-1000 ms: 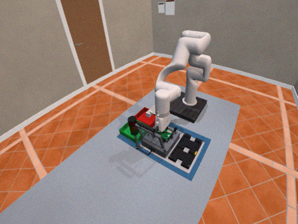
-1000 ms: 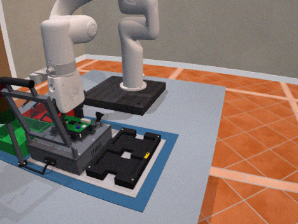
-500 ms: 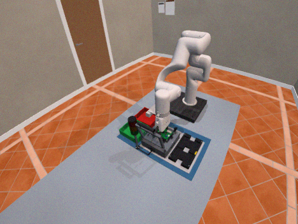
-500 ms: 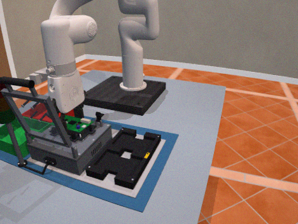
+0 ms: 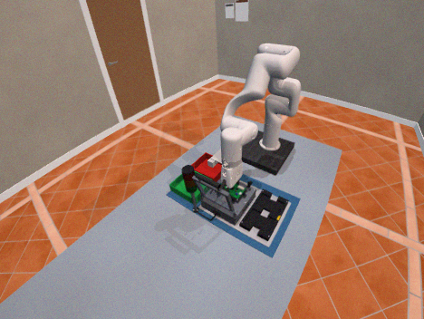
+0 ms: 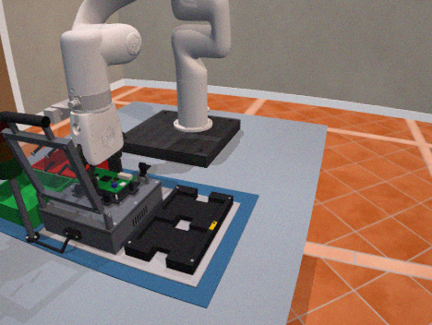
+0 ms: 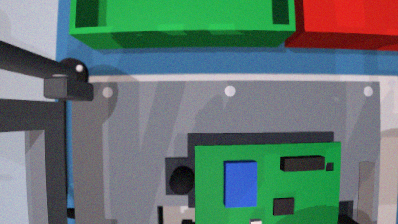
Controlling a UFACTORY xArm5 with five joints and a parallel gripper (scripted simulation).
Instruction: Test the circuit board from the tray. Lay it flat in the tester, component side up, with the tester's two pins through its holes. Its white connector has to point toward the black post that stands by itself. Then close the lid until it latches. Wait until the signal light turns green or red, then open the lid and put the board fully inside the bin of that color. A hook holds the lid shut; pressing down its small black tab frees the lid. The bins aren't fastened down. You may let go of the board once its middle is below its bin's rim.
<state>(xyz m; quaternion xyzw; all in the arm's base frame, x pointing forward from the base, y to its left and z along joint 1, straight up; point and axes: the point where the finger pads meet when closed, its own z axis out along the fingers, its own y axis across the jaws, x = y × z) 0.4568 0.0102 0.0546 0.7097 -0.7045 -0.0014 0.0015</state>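
Right now my hand is right at the green circuit board. Round my hand: green bin: 200 mm to the right, 70 mm below, 50 mm ahead; black catch: 60 mm to the left, 60 mm behind; clear lid: 120 mm ahead, 90 mm above.
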